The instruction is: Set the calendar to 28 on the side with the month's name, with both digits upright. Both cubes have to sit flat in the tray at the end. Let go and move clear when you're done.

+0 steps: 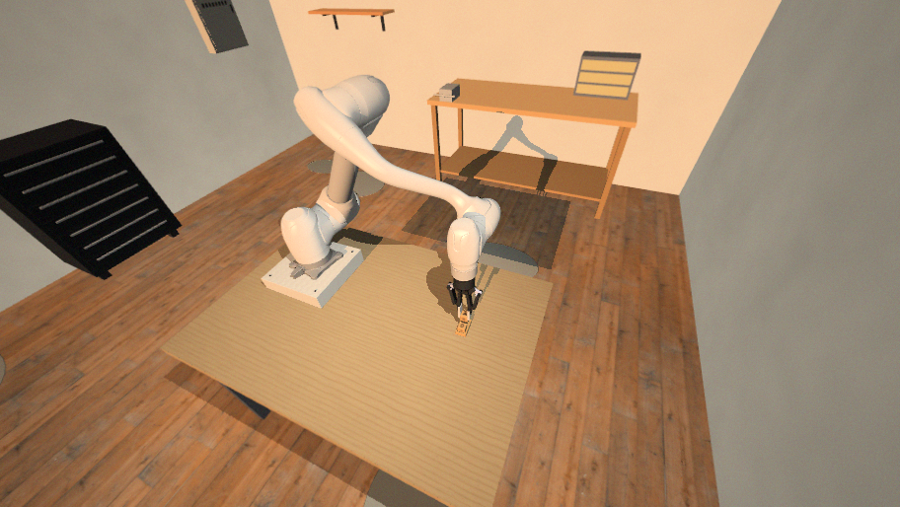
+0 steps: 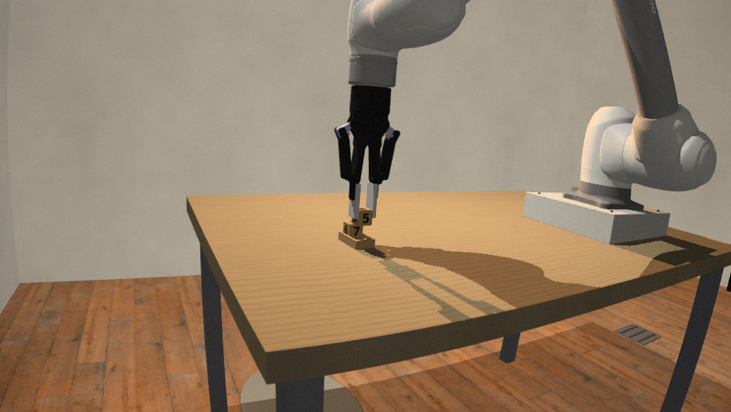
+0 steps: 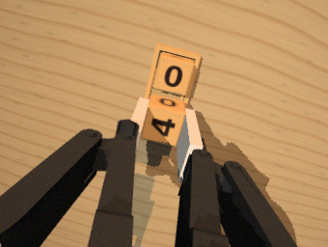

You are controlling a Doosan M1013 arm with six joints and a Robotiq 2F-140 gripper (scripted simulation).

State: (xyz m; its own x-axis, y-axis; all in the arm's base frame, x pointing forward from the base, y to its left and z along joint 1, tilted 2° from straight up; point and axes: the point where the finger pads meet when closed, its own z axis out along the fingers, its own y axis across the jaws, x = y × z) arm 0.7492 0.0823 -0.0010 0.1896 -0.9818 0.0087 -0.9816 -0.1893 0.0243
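Now: the wooden calendar tray 20 mm to the right of my hand and 80 mm below it.
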